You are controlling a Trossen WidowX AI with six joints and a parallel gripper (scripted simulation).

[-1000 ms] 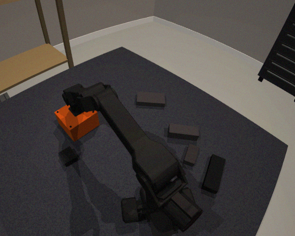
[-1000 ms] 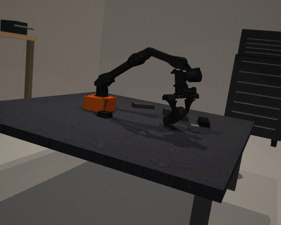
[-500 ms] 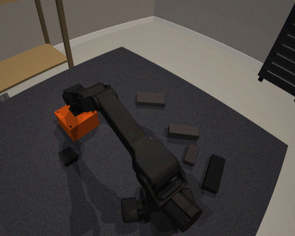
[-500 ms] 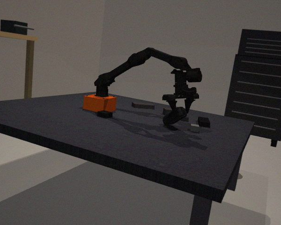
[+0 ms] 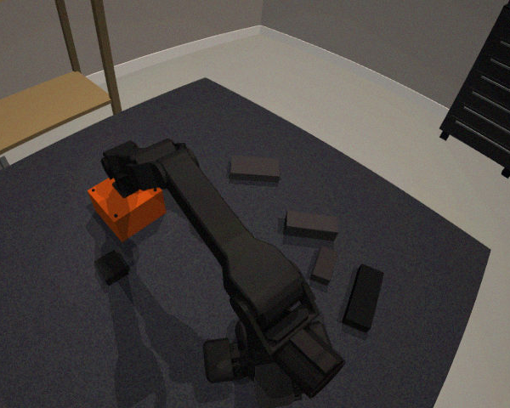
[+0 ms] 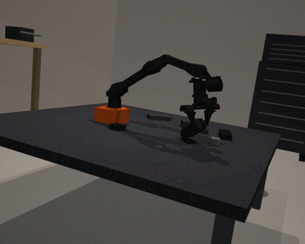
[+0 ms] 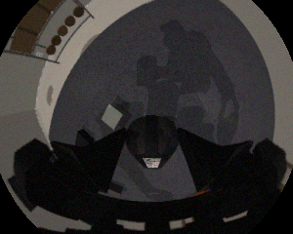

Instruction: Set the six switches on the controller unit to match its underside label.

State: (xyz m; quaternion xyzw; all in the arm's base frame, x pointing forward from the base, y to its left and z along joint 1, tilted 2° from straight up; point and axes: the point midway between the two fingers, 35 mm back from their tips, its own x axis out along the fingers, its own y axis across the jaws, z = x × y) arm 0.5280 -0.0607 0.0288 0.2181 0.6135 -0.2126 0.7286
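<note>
Right now my gripper tip is 6 cm short of the light grey cube, 8 cm to the right of it and 7 cm above it. Round my gripper tip: long black block 5 cm ahead, 30 cm to the left, 7 cm below; black cube 40 cm behind, 8 cm to the right, 7 cm below.
</note>
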